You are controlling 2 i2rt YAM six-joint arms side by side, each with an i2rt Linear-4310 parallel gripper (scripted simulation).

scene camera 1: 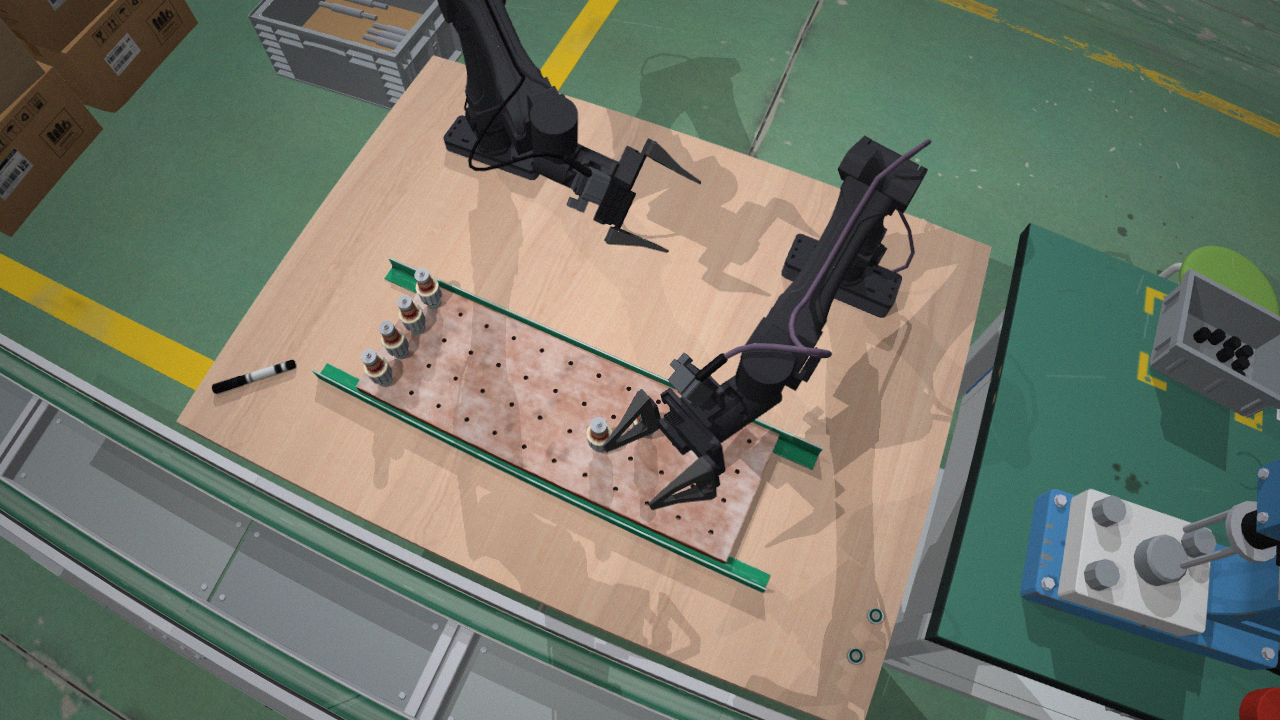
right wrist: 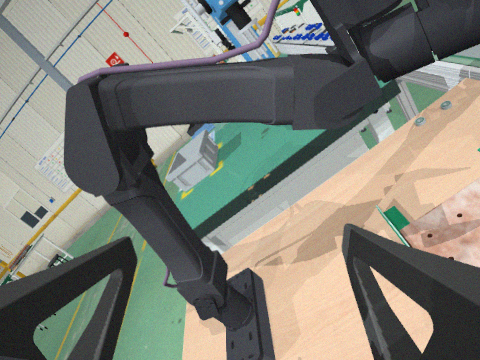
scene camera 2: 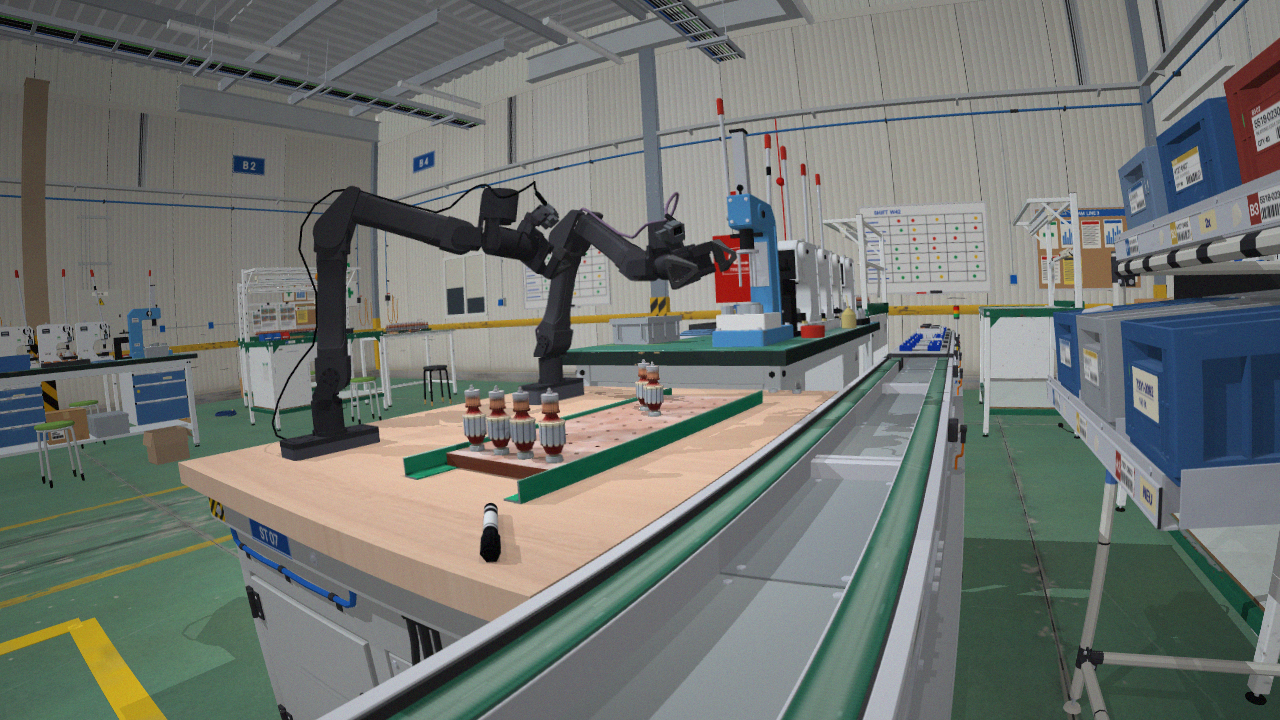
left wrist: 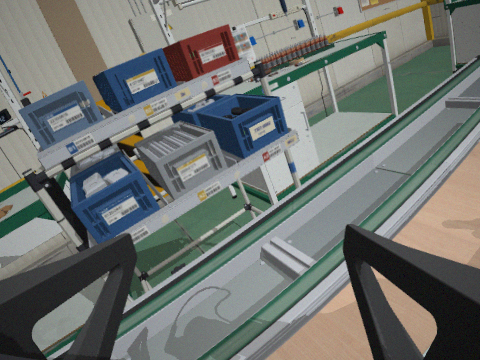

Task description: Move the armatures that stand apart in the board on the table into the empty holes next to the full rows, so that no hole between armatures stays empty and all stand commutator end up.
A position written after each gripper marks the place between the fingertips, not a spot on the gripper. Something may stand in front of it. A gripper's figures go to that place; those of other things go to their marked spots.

Labels:
The left gripper [scene camera 2: 717, 261]: 1.21 m from the lens. The right gripper [scene camera 2: 559, 253]: 1.32 m from the lens.

